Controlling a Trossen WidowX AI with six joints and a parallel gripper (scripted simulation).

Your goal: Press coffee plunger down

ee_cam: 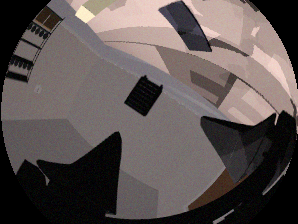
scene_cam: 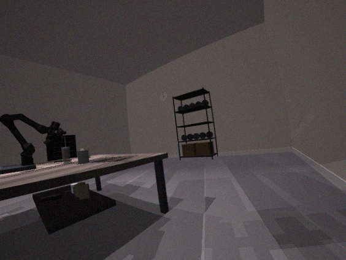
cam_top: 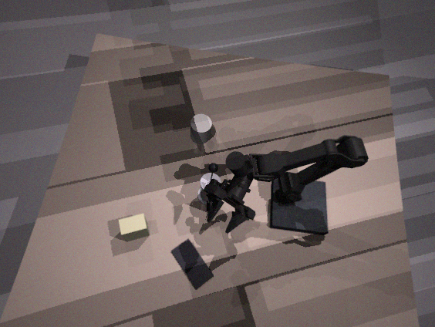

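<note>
Right now my gripper tip is 160 mm to the left of the coffee press and 90 mm above it. Also, from my gripper tip: white cylinder (430 mm to the right, 170 mm below, 20 mm ahead).
</note>
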